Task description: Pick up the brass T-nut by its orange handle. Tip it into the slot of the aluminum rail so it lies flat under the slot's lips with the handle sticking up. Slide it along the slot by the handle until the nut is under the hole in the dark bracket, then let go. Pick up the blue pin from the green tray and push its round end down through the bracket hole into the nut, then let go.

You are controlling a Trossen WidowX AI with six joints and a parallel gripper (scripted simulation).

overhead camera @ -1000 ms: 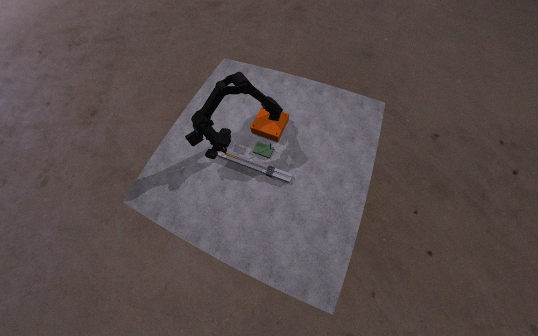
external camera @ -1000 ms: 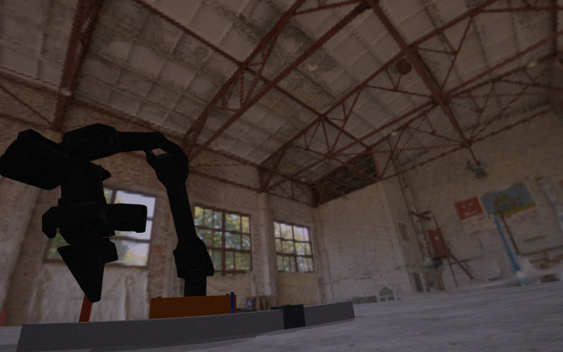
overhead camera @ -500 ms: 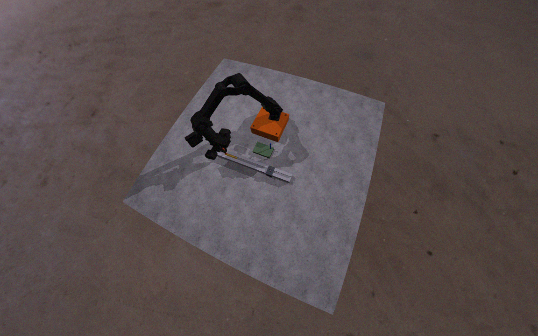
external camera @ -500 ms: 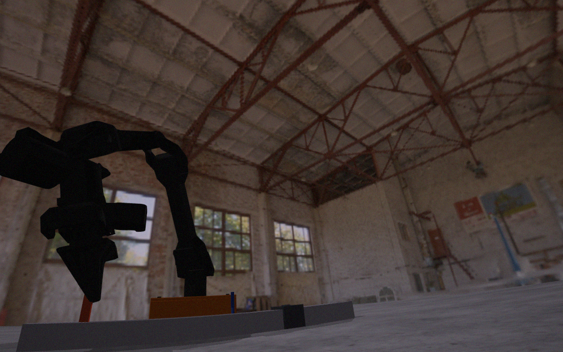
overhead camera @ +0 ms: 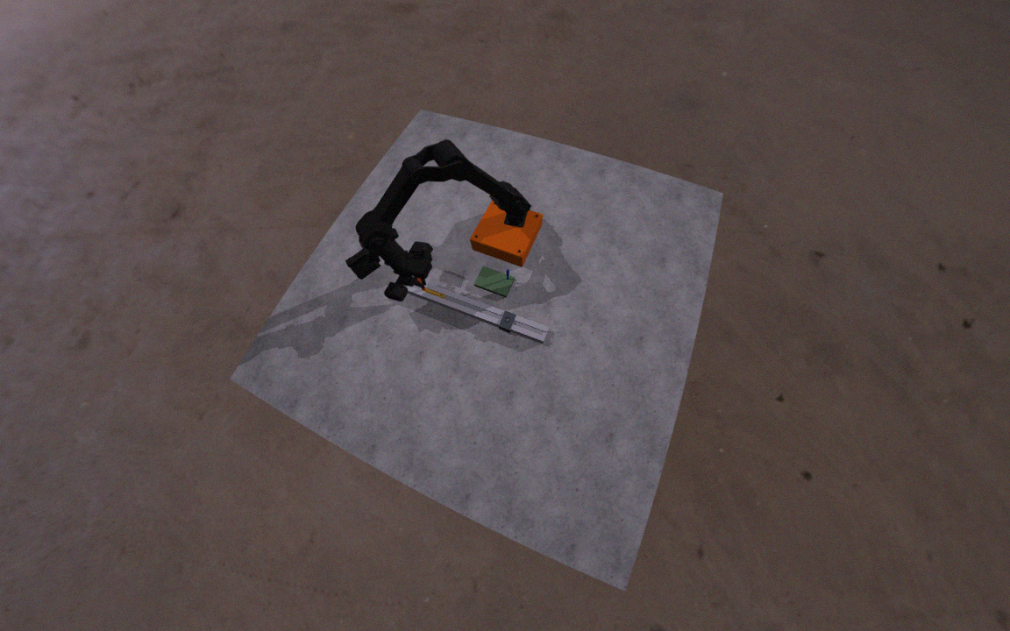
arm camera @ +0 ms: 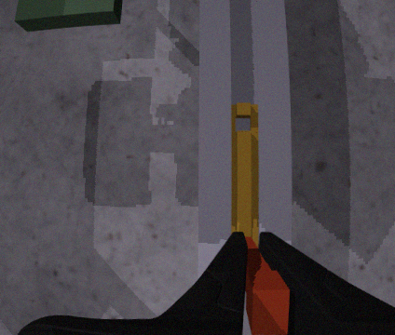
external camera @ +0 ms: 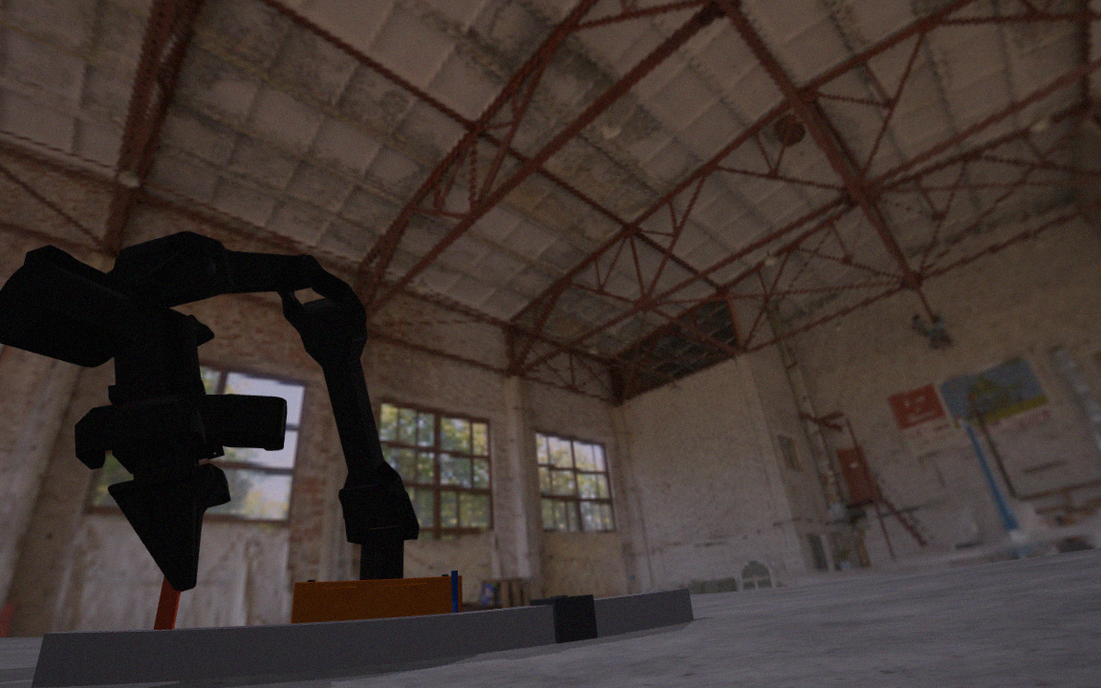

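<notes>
Right now the blue pin is 24 cm to the left of my gripper tip, 10 cm behind it and 3 cm below it. From my gripper tip the other things lie so: green tray (22 cm to the left, 9 cm behind, 4 cm below).
</notes>
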